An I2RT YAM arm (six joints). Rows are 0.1 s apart.
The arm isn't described. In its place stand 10 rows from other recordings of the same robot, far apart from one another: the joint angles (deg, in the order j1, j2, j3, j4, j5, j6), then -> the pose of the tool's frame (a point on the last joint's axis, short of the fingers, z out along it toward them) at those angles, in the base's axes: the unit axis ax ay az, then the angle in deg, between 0 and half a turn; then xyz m.
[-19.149, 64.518, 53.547, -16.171, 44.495, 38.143] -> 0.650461 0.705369 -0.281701 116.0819 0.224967 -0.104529 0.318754
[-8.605, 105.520, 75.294, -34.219, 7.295, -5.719] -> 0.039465 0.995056 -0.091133 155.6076 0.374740 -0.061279 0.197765
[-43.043, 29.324, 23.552, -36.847, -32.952, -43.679] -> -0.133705 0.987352 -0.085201 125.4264 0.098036 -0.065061 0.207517
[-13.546, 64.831, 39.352, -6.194, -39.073, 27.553] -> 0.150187 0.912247 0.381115 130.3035 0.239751 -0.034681 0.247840
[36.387, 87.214, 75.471, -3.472, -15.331, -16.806] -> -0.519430 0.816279 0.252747 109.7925 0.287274 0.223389 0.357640
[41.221, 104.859, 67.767, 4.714, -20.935, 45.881] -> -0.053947 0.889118 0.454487 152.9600 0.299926 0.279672 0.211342
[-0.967, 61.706, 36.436, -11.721, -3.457, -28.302] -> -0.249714 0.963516 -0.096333 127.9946 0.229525 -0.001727 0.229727
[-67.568, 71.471, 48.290, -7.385, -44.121, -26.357] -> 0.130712 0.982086 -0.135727 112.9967 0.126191 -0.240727 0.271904
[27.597, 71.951, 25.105, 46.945, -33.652, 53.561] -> -0.051611 0.762659 0.644739 135.1498 0.215235 0.134769 0.226996
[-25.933, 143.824, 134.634, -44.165, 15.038, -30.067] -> 0.007339 0.964975 -0.262238 154.9503 0.489884 -0.248494 0.202474
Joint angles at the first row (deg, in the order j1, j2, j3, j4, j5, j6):
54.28 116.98 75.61 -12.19 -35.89 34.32
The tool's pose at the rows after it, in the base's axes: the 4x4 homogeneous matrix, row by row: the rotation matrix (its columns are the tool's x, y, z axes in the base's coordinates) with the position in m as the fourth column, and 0 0 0 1 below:
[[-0.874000 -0.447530 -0.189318 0.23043], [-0.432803 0.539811 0.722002 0.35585], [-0.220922 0.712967 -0.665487 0.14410], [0 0 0 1]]
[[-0.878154 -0.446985 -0.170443 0.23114], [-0.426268 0.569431 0.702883 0.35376], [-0.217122 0.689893 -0.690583 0.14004], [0 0 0 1]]
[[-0.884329 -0.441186 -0.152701 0.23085], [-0.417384 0.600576 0.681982 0.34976], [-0.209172 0.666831 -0.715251 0.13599], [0 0 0 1]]
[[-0.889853 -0.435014 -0.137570 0.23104], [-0.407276 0.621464 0.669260 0.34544], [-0.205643 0.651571 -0.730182 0.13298], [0 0 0 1]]
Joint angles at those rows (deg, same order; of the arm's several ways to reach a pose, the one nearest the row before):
54.31 117.41 75.27 -12.29 -35.10 33.98
54.19 117.69 75.14 -13.20 -33.33 33.63
54.02 117.60 74.43 -13.96 -31.62 33.53
53.74 117.34 73.51 -14.06 -30.45 33.56

